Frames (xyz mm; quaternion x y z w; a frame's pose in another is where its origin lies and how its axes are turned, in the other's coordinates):
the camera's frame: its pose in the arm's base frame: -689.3 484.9 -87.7 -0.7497 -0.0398 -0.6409 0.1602
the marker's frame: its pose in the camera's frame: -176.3 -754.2 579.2 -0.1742 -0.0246 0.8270 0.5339
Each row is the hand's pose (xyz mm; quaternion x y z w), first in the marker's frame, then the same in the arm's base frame.
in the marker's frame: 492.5 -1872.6 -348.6 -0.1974 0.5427 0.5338 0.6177
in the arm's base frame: 189.5 28.9 1112.6 -0.0946 -0.9927 -0.0166 0.0728
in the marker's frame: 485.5 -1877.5 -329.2 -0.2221 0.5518 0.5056 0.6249
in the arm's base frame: 209.3 36.2 1110.9 -0.0611 -0.9937 -0.0146 0.0931
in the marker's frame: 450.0 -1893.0 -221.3 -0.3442 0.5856 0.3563 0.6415
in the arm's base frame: 313.7 79.3 1091.1 0.1047 -0.9748 -0.0092 0.1968
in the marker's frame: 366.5 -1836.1 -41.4 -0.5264 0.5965 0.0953 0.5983
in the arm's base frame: 449.7 210.8 1008.7 0.3545 -0.8612 -0.0150 0.3640
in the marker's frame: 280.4 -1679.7 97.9 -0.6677 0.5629 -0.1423 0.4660
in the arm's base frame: 502.5 383.6 872.2 0.5343 -0.6661 -0.0421 0.5187
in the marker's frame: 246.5 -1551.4 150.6 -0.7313 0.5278 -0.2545 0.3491
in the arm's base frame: 489.3 482.3 770.0 0.5956 -0.5256 -0.0726 0.6031
